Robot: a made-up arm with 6 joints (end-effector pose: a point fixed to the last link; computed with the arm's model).
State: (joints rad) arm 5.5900 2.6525 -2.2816 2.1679 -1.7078 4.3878
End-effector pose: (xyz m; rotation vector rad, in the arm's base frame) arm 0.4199 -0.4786 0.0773 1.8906 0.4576 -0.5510
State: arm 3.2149 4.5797 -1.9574 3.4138 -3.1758 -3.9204
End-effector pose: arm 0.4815 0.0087 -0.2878 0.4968 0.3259 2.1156
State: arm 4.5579 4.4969 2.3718 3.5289 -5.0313 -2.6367
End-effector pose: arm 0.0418 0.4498 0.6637 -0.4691 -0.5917 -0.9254
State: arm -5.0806 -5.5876 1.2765 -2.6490 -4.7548 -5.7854
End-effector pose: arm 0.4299 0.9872 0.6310 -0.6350 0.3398 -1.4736
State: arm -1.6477 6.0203 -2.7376 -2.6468 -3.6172 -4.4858
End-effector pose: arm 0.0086 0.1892 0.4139 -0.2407 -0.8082 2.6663
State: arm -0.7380 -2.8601 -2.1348 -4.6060 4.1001 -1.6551
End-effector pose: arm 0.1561 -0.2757 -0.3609 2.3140 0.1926 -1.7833
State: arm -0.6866 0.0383 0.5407 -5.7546 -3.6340 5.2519
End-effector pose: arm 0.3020 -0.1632 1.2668 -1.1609 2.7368 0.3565
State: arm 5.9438 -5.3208 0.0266 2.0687 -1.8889 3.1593
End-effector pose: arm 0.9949 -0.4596 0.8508 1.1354 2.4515 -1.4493
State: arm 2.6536 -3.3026 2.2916 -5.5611 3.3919 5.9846
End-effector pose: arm 0.2516 -0.1364 -0.2938 -2.3375 -0.5292 0.6316
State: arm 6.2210 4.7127 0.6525 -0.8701 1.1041 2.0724
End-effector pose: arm -1.2002 -0.0039 0.6773 0.5541 -0.6127 1.4460
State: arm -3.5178 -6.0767 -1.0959 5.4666 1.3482 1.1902
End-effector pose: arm 0.2957 -0.0277 1.3791 -0.2919 -1.1224 -2.4935
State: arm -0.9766 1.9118 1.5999 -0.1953 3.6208 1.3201
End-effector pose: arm 0.3541 -0.4492 -0.5056 0.7757 0.3609 0.5235
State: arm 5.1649 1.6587 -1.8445 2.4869 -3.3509 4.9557
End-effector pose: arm 0.3067 -0.5216 0.5731 -3.0009 0.6611 -0.1710
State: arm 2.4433 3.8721 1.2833 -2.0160 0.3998 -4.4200
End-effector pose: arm 0.9100 -0.7289 -0.0398 1.6865 -0.0403 2.0636
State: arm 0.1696 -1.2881 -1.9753 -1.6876 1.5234 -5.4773
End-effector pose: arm -0.5641 -0.2252 -0.2122 0.9454 -1.8725 1.9983
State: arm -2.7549 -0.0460 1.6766 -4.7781 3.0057 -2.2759
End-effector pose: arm -0.3683 -0.2030 0.8809 -0.6528 1.3816 -0.3043
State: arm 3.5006 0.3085 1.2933 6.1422 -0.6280 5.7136
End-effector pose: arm -0.8767 -0.3727 0.9442 -1.1344 -0.7744 2.5473
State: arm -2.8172 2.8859 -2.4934 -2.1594 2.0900 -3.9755
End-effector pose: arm -0.3242 -0.0197 0.0204 -0.9722 -2.3099 -1.8917
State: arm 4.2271 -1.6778 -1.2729 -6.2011 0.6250 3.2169
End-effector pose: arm 0.4695 0.8142 -0.5833 -1.0658 2.1434 0.5475
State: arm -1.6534 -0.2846 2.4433 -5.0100 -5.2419 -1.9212
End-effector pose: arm 0.1275 -0.3589 0.4686 0.4963 2.0306 -0.2067
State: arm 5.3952 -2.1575 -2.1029 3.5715 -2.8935 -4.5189
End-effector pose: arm -0.0931 0.1841 -0.4308 0.6815 -1.6605 -2.2112
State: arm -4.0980 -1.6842 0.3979 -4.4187 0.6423 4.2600
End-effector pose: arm 0.7223 -1.2276 0.2933 1.1903 -1.1289 1.2000
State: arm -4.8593 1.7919 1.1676 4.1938 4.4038 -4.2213
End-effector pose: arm -0.0491 0.7415 -0.5245 1.0235 -0.9407 -0.6942
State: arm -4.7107 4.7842 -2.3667 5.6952 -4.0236 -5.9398
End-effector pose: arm 0.0396 -0.4524 -0.1998 1.1970 -1.5820 2.0440
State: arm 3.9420 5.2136 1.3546 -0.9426 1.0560 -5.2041
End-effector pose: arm 0.1909 0.3143 1.1714 1.3818 -0.6479 -1.9798
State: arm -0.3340 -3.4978 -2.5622 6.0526 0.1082 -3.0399
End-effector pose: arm 0.4177 -0.1194 0.2635 0.4446 -0.0798 2.6440
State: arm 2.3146 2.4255 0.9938 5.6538 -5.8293 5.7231
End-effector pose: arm -0.1343 0.1640 -1.0468 2.5797 0.5249 0.7813
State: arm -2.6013 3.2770 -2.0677 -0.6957 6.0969 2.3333
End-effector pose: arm -0.4956 -0.3515 -0.2242 0.9915 -0.4817 -0.7968
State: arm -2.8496 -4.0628 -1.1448 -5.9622 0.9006 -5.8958
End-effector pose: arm -1.1712 -0.4216 -0.0055 2.1505 -0.1392 -1.2002
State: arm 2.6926 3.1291 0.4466 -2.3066 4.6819 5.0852
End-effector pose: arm 0.2430 -0.2765 -1.0214 0.3582 1.4679 -1.8580
